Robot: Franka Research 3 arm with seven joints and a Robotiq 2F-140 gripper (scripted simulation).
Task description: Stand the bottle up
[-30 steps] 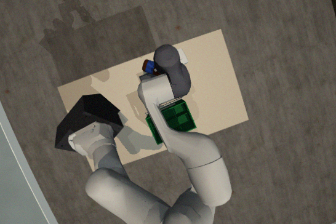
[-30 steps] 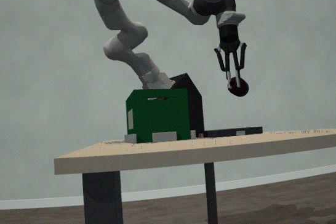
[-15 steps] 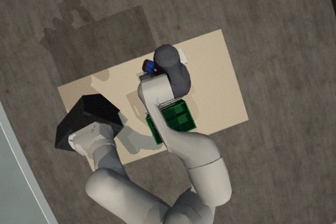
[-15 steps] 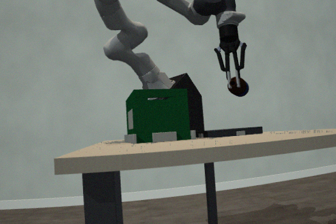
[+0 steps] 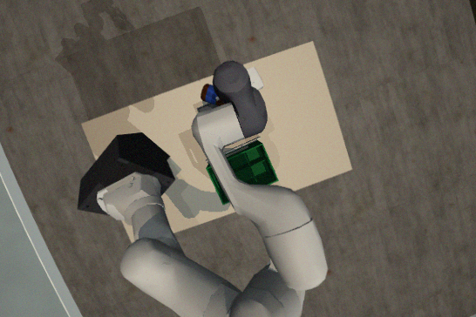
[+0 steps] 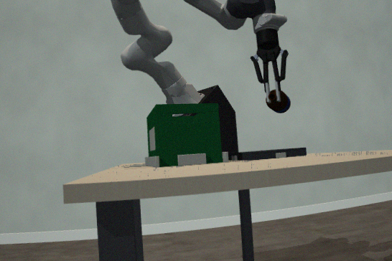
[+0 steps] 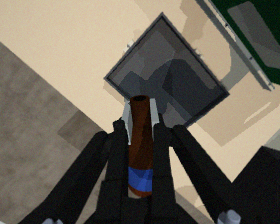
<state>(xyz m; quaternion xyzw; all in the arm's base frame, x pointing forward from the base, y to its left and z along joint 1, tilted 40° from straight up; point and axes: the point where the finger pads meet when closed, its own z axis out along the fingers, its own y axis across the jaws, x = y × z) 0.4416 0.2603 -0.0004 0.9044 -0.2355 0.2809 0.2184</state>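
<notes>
Right now my hand is 4 cm past the bottle, 3 cm to the right of it and 2 cm above it. From my hand the other things lie so: dark grey tray 5 cm behind, 4 cm to the right, 20 cm below; green crate 6 cm behind, 31 cm to the right, 13 cm below.
</notes>
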